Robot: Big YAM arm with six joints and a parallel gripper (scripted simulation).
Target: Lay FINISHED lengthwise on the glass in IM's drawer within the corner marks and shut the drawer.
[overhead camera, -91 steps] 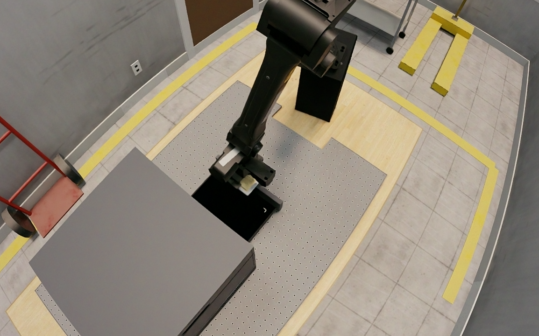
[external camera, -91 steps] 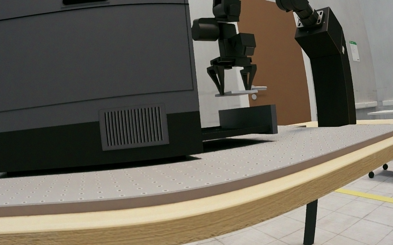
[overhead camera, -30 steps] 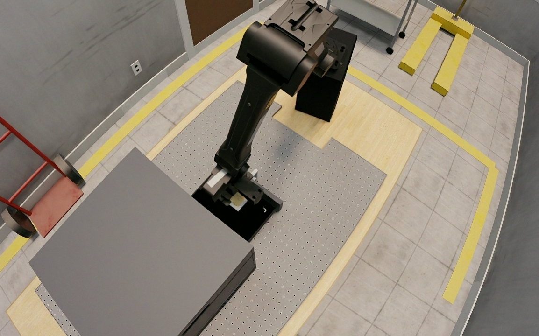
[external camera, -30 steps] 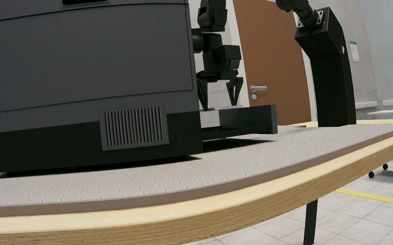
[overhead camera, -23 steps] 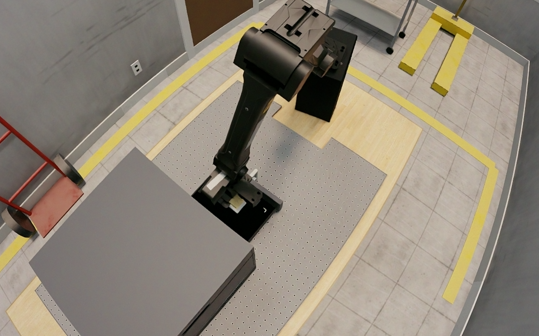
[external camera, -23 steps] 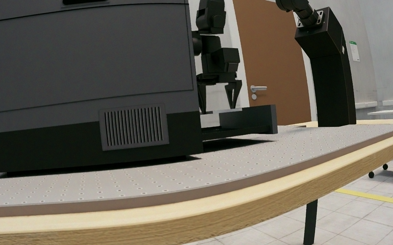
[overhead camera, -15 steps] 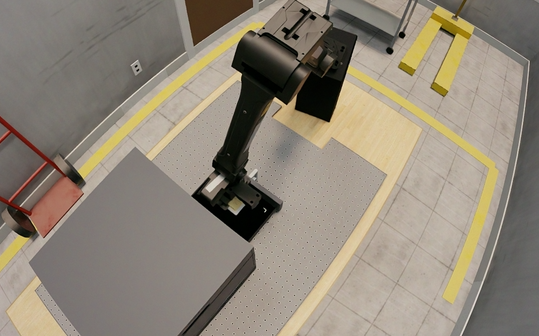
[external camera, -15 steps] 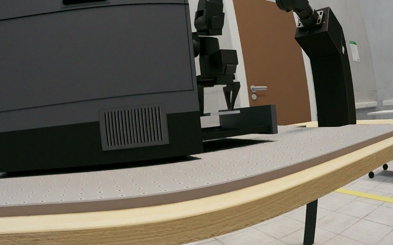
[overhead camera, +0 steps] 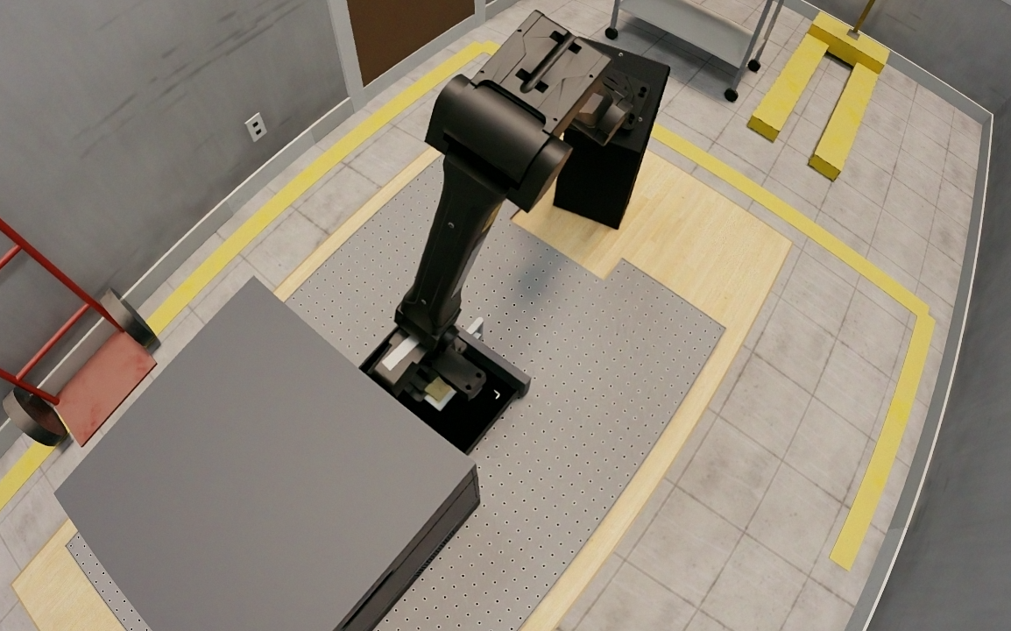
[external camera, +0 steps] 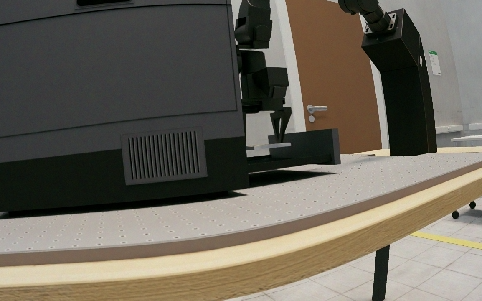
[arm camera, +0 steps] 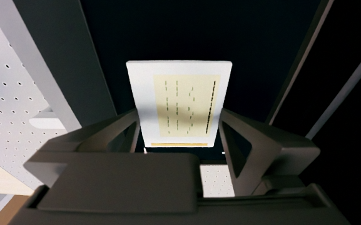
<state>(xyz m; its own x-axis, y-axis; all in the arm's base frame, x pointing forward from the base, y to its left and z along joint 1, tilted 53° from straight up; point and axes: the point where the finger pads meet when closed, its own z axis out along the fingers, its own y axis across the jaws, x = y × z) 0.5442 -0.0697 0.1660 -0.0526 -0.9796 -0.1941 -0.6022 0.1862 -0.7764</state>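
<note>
Now: hand 2 cm short of the drawer and 2 cm above it. Round my hand: finished cassette (1 cm to the right).
</note>
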